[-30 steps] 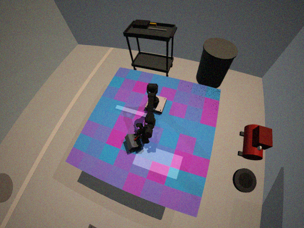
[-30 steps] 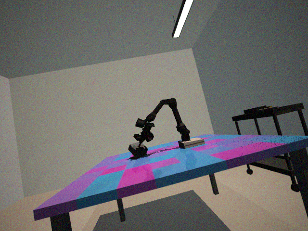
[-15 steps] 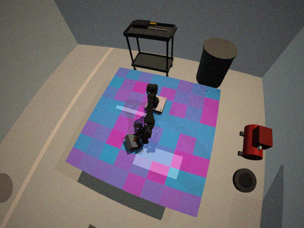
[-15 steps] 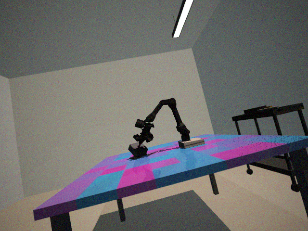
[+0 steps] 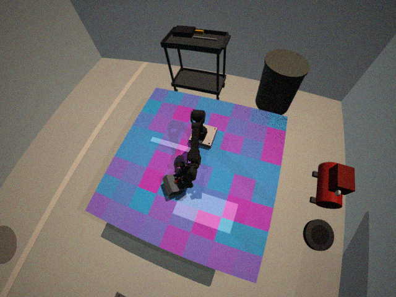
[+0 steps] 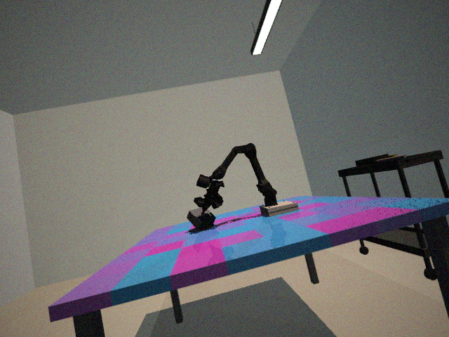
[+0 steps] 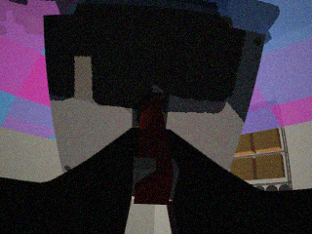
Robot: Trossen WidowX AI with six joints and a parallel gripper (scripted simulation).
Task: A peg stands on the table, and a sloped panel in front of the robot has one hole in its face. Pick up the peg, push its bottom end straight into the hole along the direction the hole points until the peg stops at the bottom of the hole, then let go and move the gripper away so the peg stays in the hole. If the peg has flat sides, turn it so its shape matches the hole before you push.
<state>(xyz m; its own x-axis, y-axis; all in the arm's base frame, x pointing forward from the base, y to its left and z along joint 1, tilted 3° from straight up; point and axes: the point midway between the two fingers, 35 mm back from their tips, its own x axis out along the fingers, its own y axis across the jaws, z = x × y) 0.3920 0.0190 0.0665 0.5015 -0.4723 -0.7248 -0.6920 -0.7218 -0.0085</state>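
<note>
Right now the grey sloped panel is 40 mm below my gripper tip, 30 mm ahead of it and 20 mm to the right of it. Round my gripper tip: dark red peg: 10 mm to the left, 10 mm behind, 10 mm above.
</note>
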